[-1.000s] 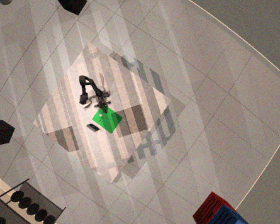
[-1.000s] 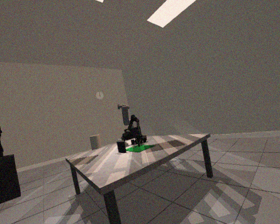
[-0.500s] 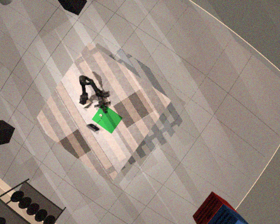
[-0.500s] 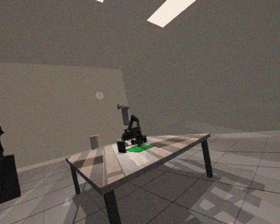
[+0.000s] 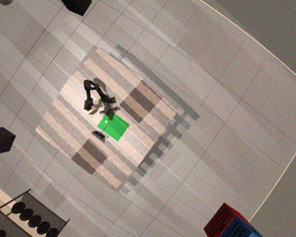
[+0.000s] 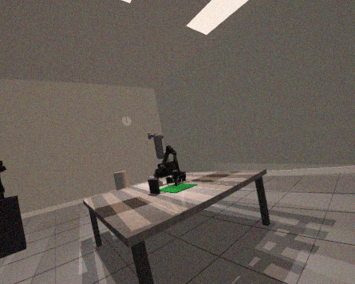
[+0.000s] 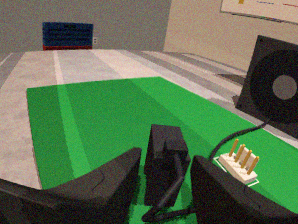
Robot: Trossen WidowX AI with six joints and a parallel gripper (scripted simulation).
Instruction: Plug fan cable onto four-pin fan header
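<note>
My gripper tip is 10 mm above the black fan plug. From my gripper tip the other things lie so: green board: 60 mm ahead, 70 mm to the right, 50 mm below; then cream four-pin fan header: 30 mm behind, 70 mm to the right, 30 mm below; then black fan: 30 mm behind, 220 mm to the right, 20 mm above.
</note>
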